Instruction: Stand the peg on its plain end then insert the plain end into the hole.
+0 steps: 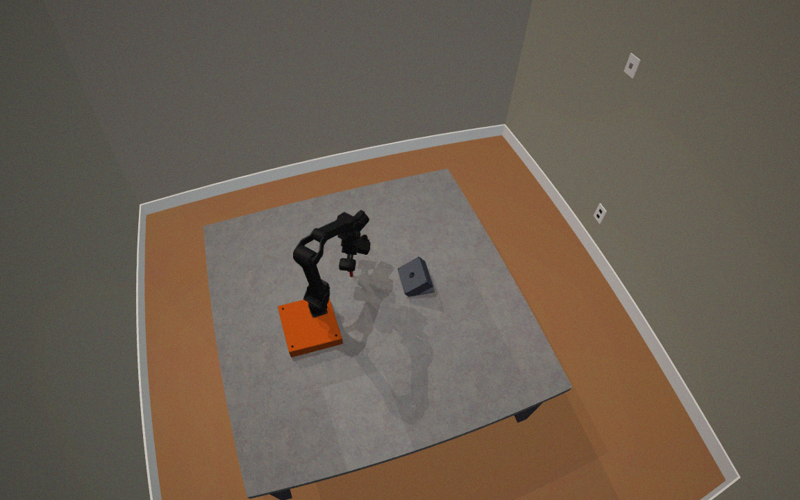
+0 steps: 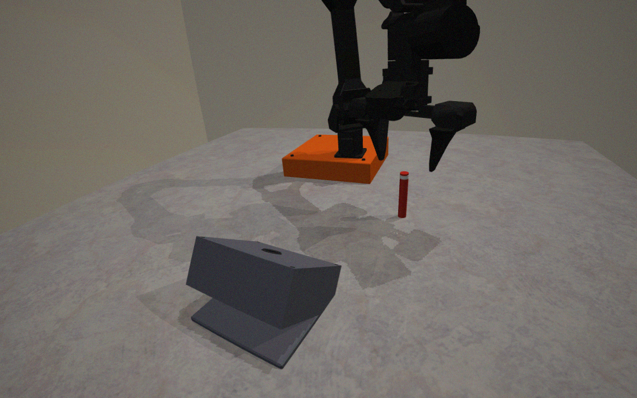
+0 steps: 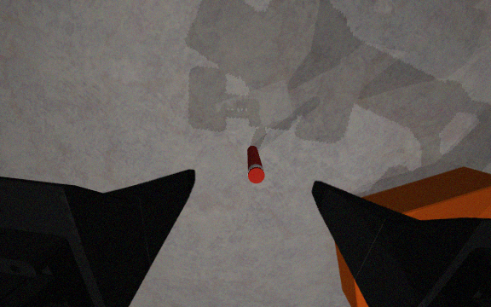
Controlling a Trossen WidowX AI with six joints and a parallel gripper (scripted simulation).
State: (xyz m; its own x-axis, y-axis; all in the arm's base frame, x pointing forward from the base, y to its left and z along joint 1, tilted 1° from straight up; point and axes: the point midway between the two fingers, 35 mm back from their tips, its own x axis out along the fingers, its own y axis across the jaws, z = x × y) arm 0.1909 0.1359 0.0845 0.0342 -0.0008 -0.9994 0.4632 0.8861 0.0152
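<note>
Right now my gripper tip is 4 cm above the red peg. Round my gripper tip: sloped grey panel 23 cm ahead, 13 cm to the right, 6 cm below.
</note>
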